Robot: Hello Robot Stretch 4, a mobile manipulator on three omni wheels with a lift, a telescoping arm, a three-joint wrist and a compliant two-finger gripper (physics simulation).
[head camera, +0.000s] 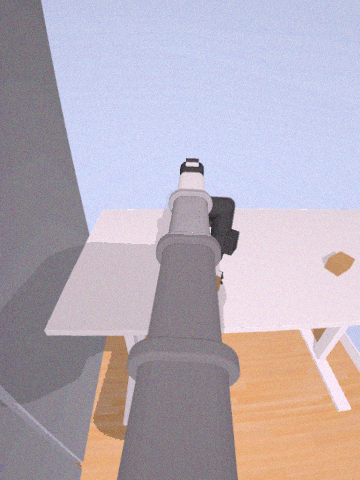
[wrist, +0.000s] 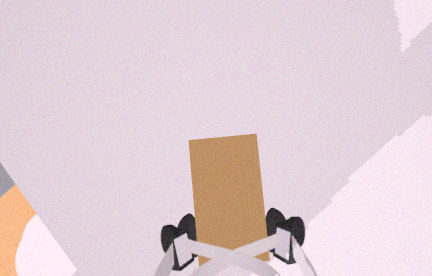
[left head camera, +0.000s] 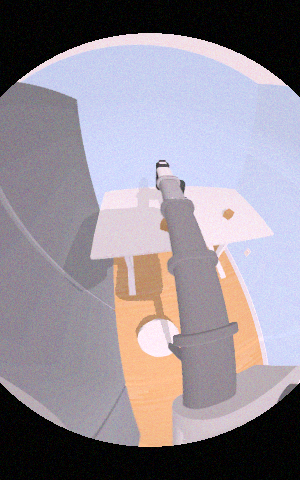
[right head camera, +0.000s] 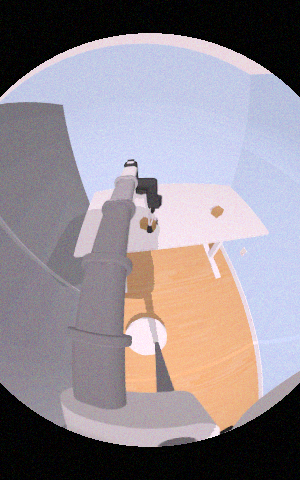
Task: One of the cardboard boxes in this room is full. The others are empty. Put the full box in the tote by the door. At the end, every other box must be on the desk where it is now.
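Places are measured from the robot's base along level axes (x ahead, y left, z up), in millimetres.
Pixels of known places: gripper, fingertip midpoint: (wrist: 232, 228) (right head camera: 152, 227); robot's base, link origin: (left head camera: 157, 336) (right head camera: 146, 335).
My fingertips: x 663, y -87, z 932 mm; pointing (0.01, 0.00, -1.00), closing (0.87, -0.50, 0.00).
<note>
For each thing: its top centre in the pictures, then the offset to it from my fingertips. Level surfaces: height alone.
- brown cardboard box, top centre: (wrist: 228, 199) (right head camera: 147, 220) (left head camera: 168, 221) 15 mm ahead, 28 mm left, 51 mm up
- white desk, surface height: 9 mm down
- second cardboard box, top centre: (head camera: 341, 258) (right head camera: 217, 208) (left head camera: 229, 211) 156 mm ahead, 509 mm right, 41 mm up
A brown cardboard box (wrist: 227, 185) (right head camera: 144, 223) (left head camera: 164, 225) sits on the white desk (head camera: 280, 300) (left head camera: 125, 235) (right head camera: 185, 231). My gripper (wrist: 232, 228) (right head camera: 152, 225) is over the desk with its two dark fingertips against opposite sides of this box, shut on it. In the head camera view my arm hides most of the box and the gripper. A second cardboard box (head camera: 340, 263) (left head camera: 228, 214) (right head camera: 217, 211) stands apart on the right part of the desk. Whether either box is full cannot be seen. The tote and the door do not show.
A tall grey wall surface (head camera: 30, 175) (left head camera: 45, 150) (right head camera: 35, 165) rises to the left of the desk. A round white object (left head camera: 156, 338) (right head camera: 144, 336) is on the wooden floor in front of the desk. The desk's white legs (head camera: 327, 380) (left head camera: 131, 280) reach down to the floor.
</note>
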